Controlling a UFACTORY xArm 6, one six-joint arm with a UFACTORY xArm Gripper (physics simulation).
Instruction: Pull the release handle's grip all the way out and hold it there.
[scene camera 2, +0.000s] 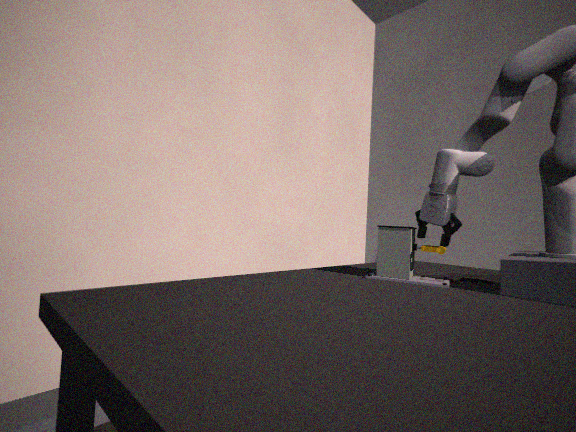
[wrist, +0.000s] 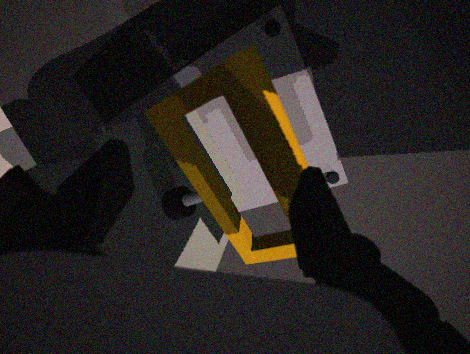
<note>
I see my gripper and a light base plate.
My gripper is seen too in the wrist view.
</note>
